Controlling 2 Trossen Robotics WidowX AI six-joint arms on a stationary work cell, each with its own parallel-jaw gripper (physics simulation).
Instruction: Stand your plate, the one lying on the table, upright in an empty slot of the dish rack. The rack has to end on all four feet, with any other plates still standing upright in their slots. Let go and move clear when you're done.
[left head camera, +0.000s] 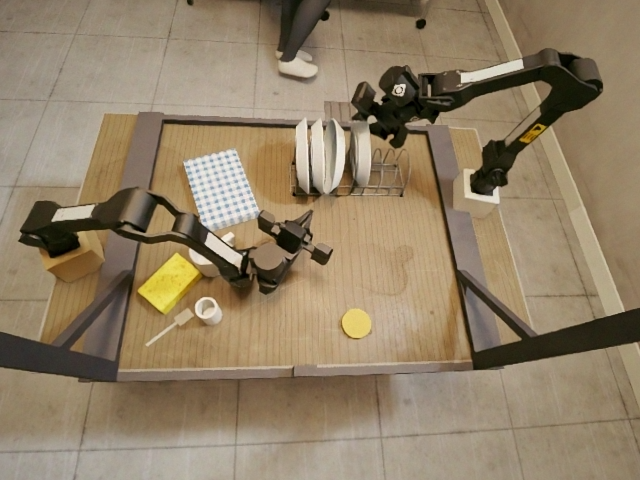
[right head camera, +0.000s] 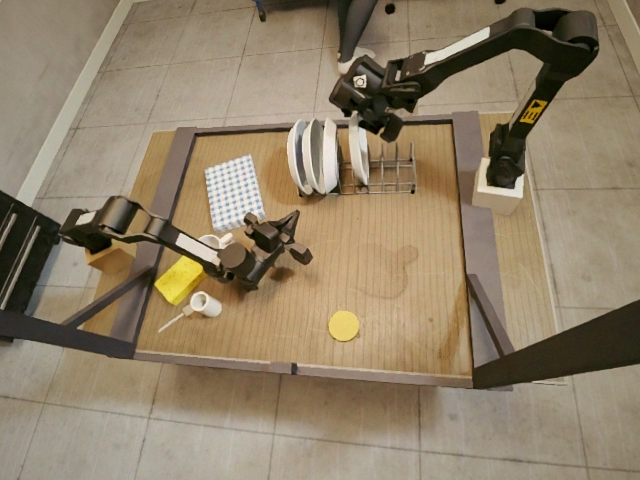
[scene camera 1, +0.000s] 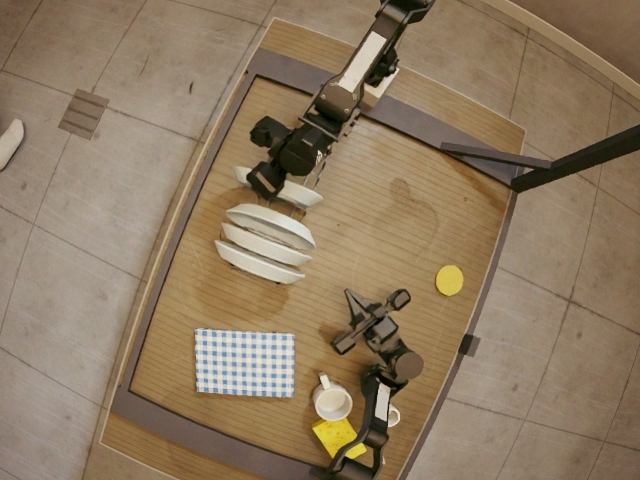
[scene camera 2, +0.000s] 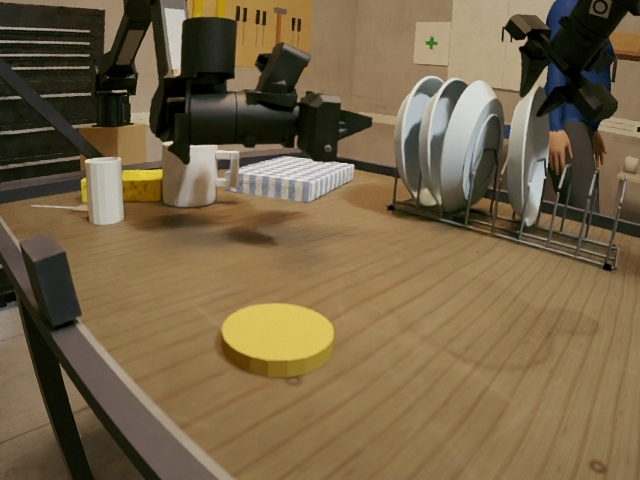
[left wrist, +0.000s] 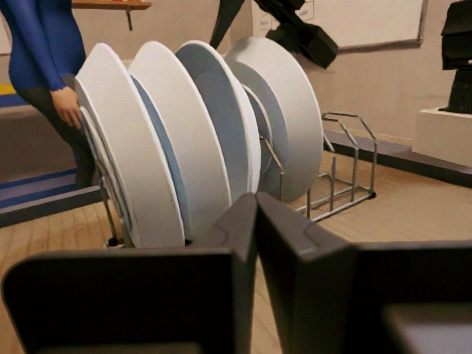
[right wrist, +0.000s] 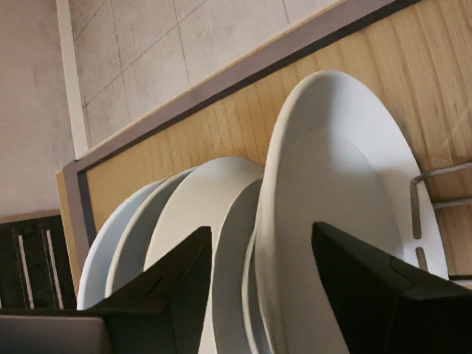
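Where they show: left gripper, between the fingertips: (left head camera: 312, 210) (right head camera: 298, 211) (scene camera 1: 345, 288) (scene camera 2: 371, 121) (left wrist: 254, 203); right gripper, between the fingertips: (left head camera: 357, 123) (right head camera: 351, 120) (right wrist: 262, 235); left arm's base, origin of its link: (left head camera: 62, 241) (right head camera: 100, 241) (scene camera 2: 112, 125); right arm's base, origin of its link: (left head camera: 481, 185) (right head camera: 501, 177) (scene camera 1: 371, 72).
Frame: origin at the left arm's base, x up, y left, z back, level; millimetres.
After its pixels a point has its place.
Observation:
The wire dish rack (left head camera: 379, 194) {z -782, x -88, y -219 mm} (right head camera: 382, 192) {z -768, x -88, y -213 mm} (scene camera 2: 573, 253) {z -802, x -85, y -232 mm} stands at the back; its two front feet rest on the table, the rear feet are hard to see. One white plate (left head camera: 361, 160) {z -712, x 60, y -171 mm} (right head camera: 357, 155) {z -719, x 76, y -181 mm} (scene camera 1: 302, 194) {z -722, x 85, y -163 mm} (scene camera 2: 523, 149) {z -717, x 28, y -208 mm} (left wrist: 297, 115) {z -710, x 39, y -187 mm} stands upright mid-rack, apart from several upright plates (left head camera: 302, 155) {z -575, x 83, y -102 mm} (right head camera: 313, 155) {z -639, x 5, y -64 mm} (scene camera 2: 467, 139) {z -652, x 28, y -172 mm} at the rack's left end. My right gripper (scene camera 2: 532, 104) {z -754, x 85, y -81 mm} (right wrist: 262, 235) {z -754, x 85, y -81 mm} is open at that plate's top rim, its fingers apart on either side of the rim. My left gripper (left head camera: 310, 213) {z -531, x 39, y -226 mm} (scene camera 2: 370, 121) {z -531, x 39, y -226 mm} (left wrist: 254, 203) {z -531, x 39, y -226 mm} is shut and empty, above the table in front of the rack.
A checked cloth (left head camera: 219, 188) {z -382, x -63, y 2 mm} (scene camera 1: 245, 362) {z -392, x -63, y 5 mm} lies left of the rack. A white mug (scene camera 1: 332, 400) {z -266, x -86, y -178 mm}, a yellow sponge (left head camera: 169, 282) {z -164, x -60, y -184 mm} and a white cup (left head camera: 208, 311) {z -211, x -91, y -285 mm} stand or lie near or below the left arm, with a small spatula (left head camera: 168, 328) {z -114, x -93, y -274 mm}. A yellow disc (left head camera: 356, 323) {z -505, x -82, y -496 mm} lies near the front edge.

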